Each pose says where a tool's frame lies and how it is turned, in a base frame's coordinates. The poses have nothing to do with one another.
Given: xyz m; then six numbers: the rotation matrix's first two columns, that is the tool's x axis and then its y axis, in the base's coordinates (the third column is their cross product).
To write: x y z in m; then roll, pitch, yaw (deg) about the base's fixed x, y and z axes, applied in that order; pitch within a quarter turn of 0, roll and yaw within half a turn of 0. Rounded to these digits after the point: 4 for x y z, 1 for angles.
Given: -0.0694 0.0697 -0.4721 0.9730 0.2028 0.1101 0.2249 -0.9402 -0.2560
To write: -0.0694 0.0697 -0.4721 -165.1 -6.3 11.8
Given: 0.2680 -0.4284 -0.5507 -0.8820 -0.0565 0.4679 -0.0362 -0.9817 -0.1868
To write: 0.2680 -0.4284 -0.5507 -12.2 -27.9 -176.3
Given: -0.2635 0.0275 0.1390 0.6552 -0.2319 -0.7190 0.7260 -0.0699 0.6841
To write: -0.2635 0.0275 0.1390 79.8 46.0 -19.5
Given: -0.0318 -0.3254 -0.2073 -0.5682 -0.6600 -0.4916 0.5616 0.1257 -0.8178
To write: -0.0318 -0.3254 -0.2073 -69.9 29.4 -130.7
